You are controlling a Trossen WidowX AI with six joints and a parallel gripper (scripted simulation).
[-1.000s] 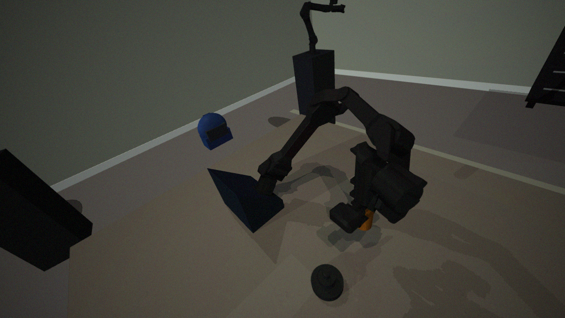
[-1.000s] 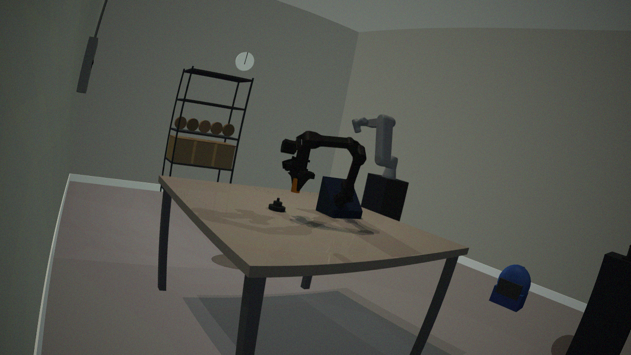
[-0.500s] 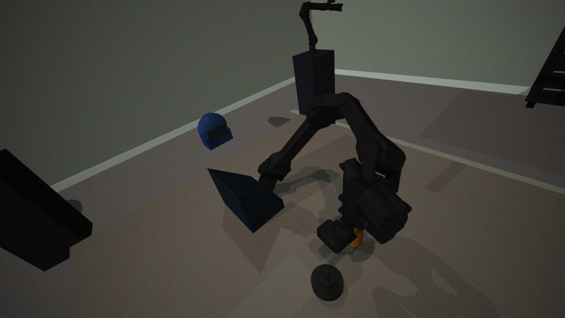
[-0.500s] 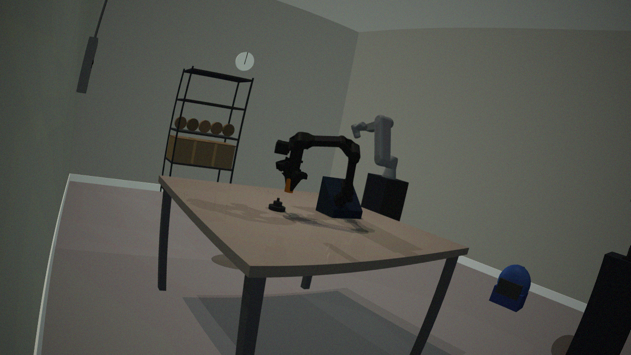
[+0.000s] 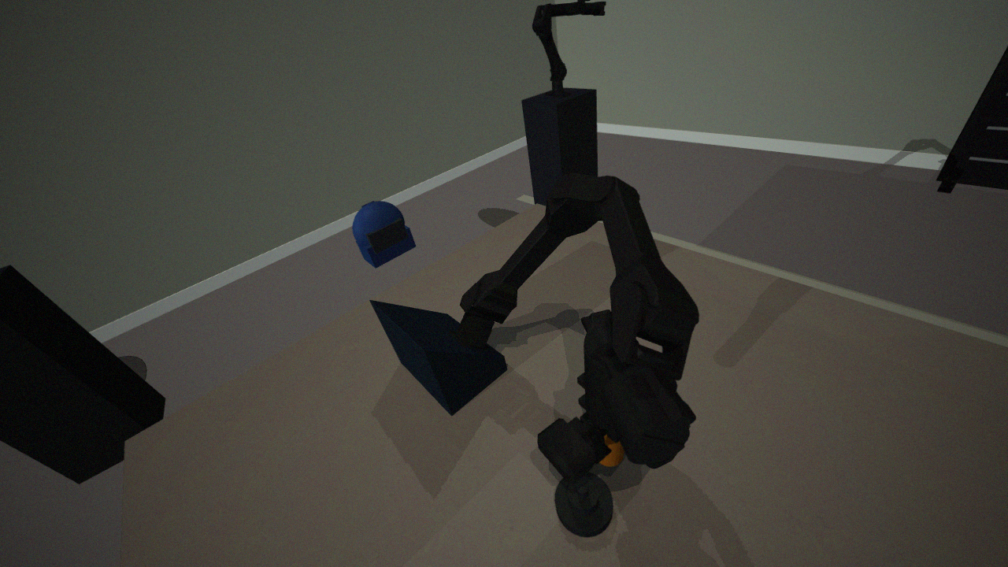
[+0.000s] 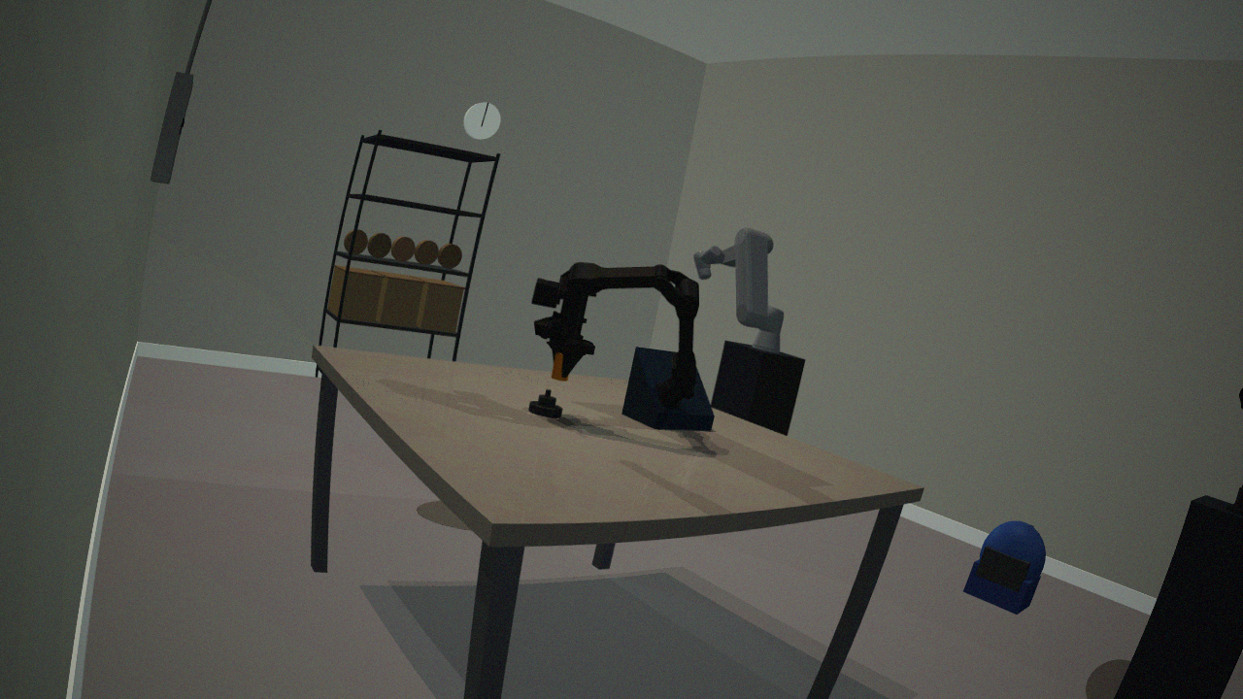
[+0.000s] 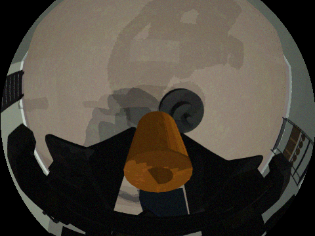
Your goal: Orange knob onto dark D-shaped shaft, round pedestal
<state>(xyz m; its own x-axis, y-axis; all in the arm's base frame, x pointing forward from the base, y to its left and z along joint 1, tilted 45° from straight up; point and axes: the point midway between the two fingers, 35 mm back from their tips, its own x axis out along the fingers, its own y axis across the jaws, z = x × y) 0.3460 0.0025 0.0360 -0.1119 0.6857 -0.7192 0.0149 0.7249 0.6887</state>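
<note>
Right now my gripper tip is 8 cm above the round dark pedestal and 5 cm to the left of it. Also, from my gripper tip: orange knob (2 cm above).
</note>
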